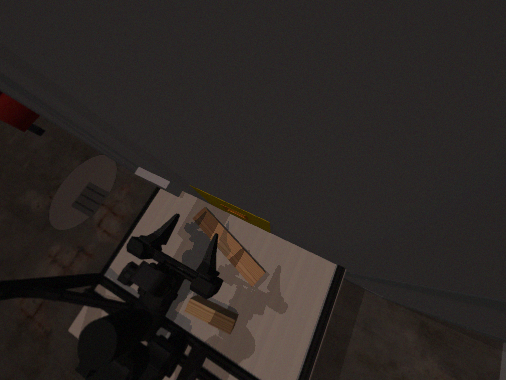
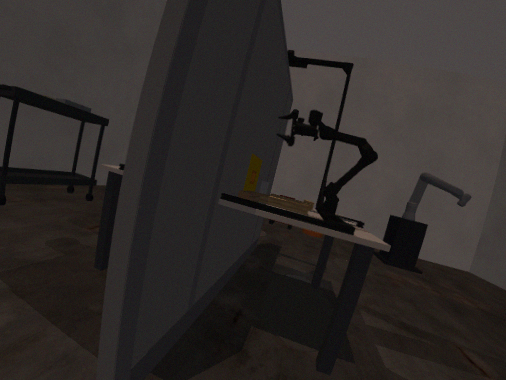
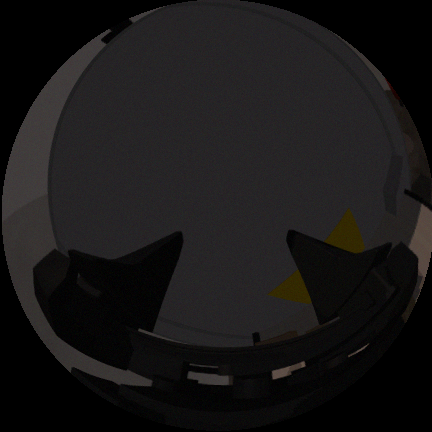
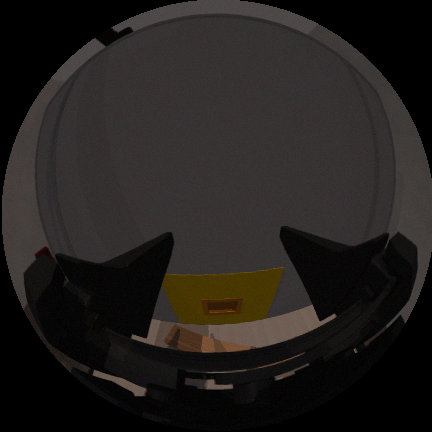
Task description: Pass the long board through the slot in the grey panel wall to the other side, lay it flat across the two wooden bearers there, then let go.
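Seen in the pictures: left gripper, fingertip midpoint: (image 2: 277, 126) (image 3: 235, 236); right gripper, fingertip midpoint: (image 1: 197, 223) (image 4: 227, 234); left arm's base, link origin: (image 2: 328, 213); right arm's base, link origin: (image 1: 176, 345).
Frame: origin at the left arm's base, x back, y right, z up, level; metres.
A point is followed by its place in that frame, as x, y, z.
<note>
The long board (image 1: 231, 246) @[-0.584, -0.020, 0.020] (image 4: 192, 340) @[-0.550, 0.081, 0.020] lies diagonally on the right arm's table, one end near the yellow plate (image 1: 260, 222) @[-0.485, -0.089, 0.138] (image 4: 185, 295) @[-0.483, 0.083, 0.135] (image 2: 255, 162) @[-0.434, -0.010, 0.169] (image 3: 351, 235) @[-0.432, 0.105, 0.117] around the slot (image 1: 236, 212) @[-0.479, 0.008, 0.063] (image 4: 222, 306) @[-0.468, 0.004, 0.062] in the grey panel wall (image 1: 300, 125) @[-0.482, -0.145, 0.603] (image 2: 220, 150) @[-0.432, -0.471, 0.143] (image 3: 200, 125) @[-0.433, 0.069, 0.473] (image 4: 225, 125) @[-0.482, -0.009, 0.437]. My right gripper (image 1: 197, 225) @[-0.565, 0.000, 0.324] (image 4: 227, 234) @[-0.565, 0.000, 0.324] is open and empty, above the table. My left gripper (image 2: 278, 126) @[-0.366, 0.001, 0.388] (image 3: 235, 236) @[-0.366, 0.001, 0.388] is open and empty, high above its own table, facing the wall obliquely. Low wooden pieces (image 2: 290, 202) @[-0.193, -0.157, 0.016], seen edge-on, lie there; I cannot tell the two bearers apart.
A short wooden block (image 1: 210, 315) @[-0.784, -0.061, 0.044] lies on the right arm's table near the arm. A black stand (image 2: 337, 120) @[-0.037, 0.342, 0.603] rises behind the left arm. A dark cart (image 2: 55, 106) stands beyond the wall. A white piece (image 1: 152, 177) @[-0.497, 0.341, 0.081] is at the wall beside the table corner.
</note>
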